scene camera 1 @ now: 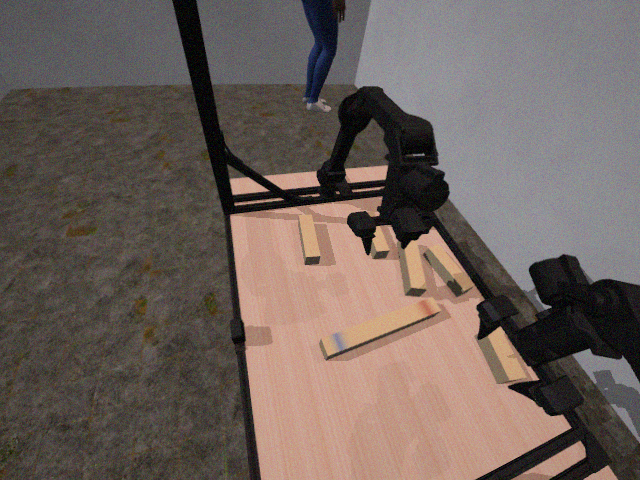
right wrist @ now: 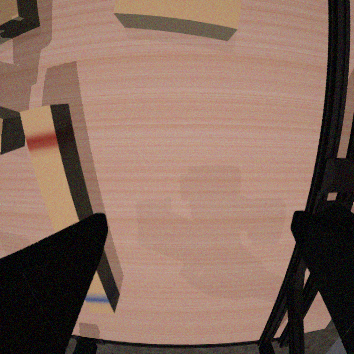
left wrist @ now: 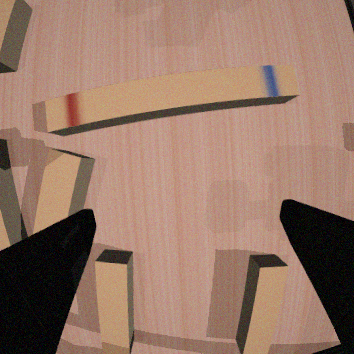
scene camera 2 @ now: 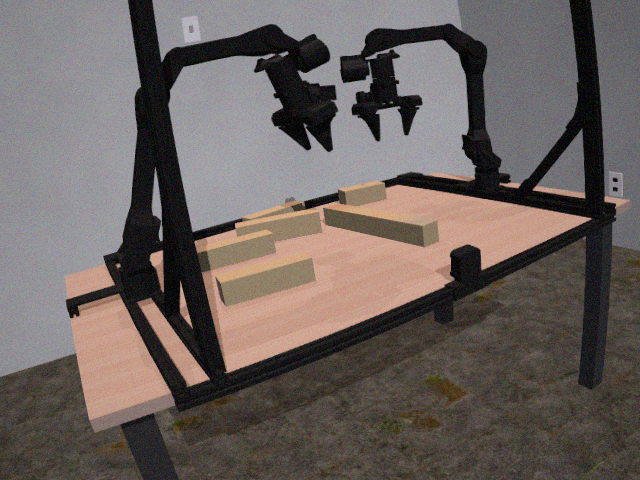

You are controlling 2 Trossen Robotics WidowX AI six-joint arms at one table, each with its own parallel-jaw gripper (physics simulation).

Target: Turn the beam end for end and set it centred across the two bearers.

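Where they show: left gripper, fingertip midpoint: point(scene camera 1: 385, 251) point(left wrist: 188, 214) point(scene camera 2: 319, 150); right gripper, fingertip midpoint: point(scene camera 1: 493, 361) point(right wrist: 201, 222) point(scene camera 2: 392, 138); left arm's base, origin of the base link: point(scene camera 1: 326, 192) point(scene camera 2: 142, 294); right arm's base, origin of the base link: point(right wrist: 329, 218) point(scene camera 2: 488, 188).
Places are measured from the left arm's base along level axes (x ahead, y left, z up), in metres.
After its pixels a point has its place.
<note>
The long wooden beam point(scene camera 1: 382, 326) @[z 0.025, x 0.537, y -0.018 m] point(scene camera 2: 379, 224) @[z 0.010, x 0.513, y -0.049 m] point(left wrist: 175, 92) @[z 0.025, x 0.529, y -0.013 m] point(right wrist: 47, 180) @[z 0.025, x 0.519, y 0.072 m] lies flat on the table, with a red band near one end and a blue band near the other. In the left wrist view red is at left, blue at right. Two shorter, roughly parallel blocks, the bearers point(scene camera 1: 309, 237) @[z 0.025, x 0.220, y -0.128 m] point(scene camera 1: 379, 244) @[z 0.025, x 0.290, y 0.085 m] point(scene camera 2: 266, 281) @[z 0.005, x 0.201, y -0.148 m] point(scene camera 2: 240, 250) @[z 0.006, x 0.237, y 0.073 m] point(left wrist: 112, 300) @[z 0.025, x 0.257, y 0.092 m] point(left wrist: 265, 305) @[z 0.025, x 0.229, y -0.127 m], stand apart from it. My left gripper point(scene camera 1: 387, 250) @[z 0.188, x 0.416, y -0.011 m] point(scene camera 2: 319, 149) @[z 0.188, x 0.416, y -0.011 m] point(left wrist: 188, 214) @[z 0.188, x 0.416, y -0.011 m] is open and empty above the table. My right gripper point(scene camera 1: 496, 361) @[z 0.165, x 0.692, y 0.107 m] point(scene camera 2: 392, 136) @[z 0.165, x 0.692, y 0.107 m] point(right wrist: 201, 222) @[z 0.165, x 0.692, y 0.107 m] is also open and empty, high above the table.
Two more blocks point(scene camera 1: 412, 268) @[z 0.031, x 0.398, y 0.145 m] point(scene camera 1: 447, 269) @[z 0.025, x 0.423, y 0.261 m] lie near the beam's red end, at an angle to each other. Another block point(scene camera 1: 501, 356) @[z 0.028, x 0.687, y 0.252 m] point(scene camera 2: 361, 193) @[z 0.013, x 0.664, y 0.245 m] point(right wrist: 180, 10) @[z 0.028, x 0.684, y 0.250 m] lies near the table's edge. Black rails and upright posts point(scene camera 2: 178, 206) @[z 0.211, x 0.029, y -0.374 m] frame the table point(scene camera 2: 361, 289) @[z -0.019, x 0.321, y -0.258 m]. A person point(scene camera 1: 320, 46) stands beyond.
</note>
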